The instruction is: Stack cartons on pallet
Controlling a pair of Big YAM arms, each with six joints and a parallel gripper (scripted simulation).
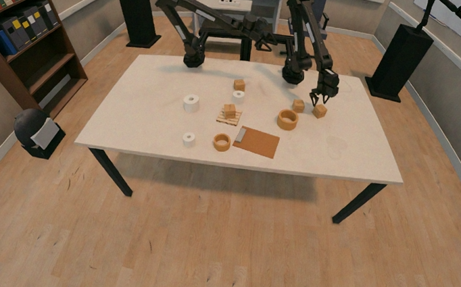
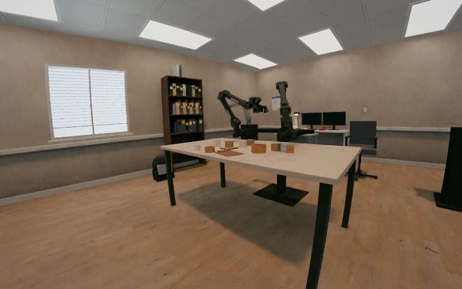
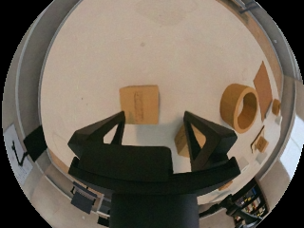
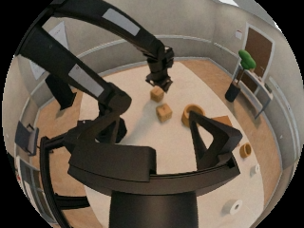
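Right now the carton is 50 cm to the right of my left hand, 16 cm ahead of it and 5 cm below it. Round my left hand: wooden pallet 50 cm to the right, 16 cm ahead, 8 cm below.
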